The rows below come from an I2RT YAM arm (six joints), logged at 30 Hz.
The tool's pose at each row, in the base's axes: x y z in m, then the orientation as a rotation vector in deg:
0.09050, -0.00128, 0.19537, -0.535, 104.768, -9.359
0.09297, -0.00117, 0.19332, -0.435, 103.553, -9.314
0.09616, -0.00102, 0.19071, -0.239, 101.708, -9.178
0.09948, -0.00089, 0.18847, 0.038, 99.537, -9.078
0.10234, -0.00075, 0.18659, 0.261, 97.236, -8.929
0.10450, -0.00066, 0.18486, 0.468, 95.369, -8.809
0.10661, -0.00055, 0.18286, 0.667, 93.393, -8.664
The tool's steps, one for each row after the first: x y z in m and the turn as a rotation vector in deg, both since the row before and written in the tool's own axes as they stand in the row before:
0.00131, 0.00054, 0.00288, 0.099, -1.207, 0.139
0.00174, 0.00071, 0.00367, 0.129, -1.832, 0.279
0.00147, 0.00066, 0.00367, 0.220, -2.150, 0.328
0.00134, 0.00059, 0.00310, 0.167, -2.285, 0.326
0.00141, 0.00047, 0.00234, 0.153, -1.852, 0.282
0.00176, 0.00051, 0.00226, 0.140, -1.962, 0.297

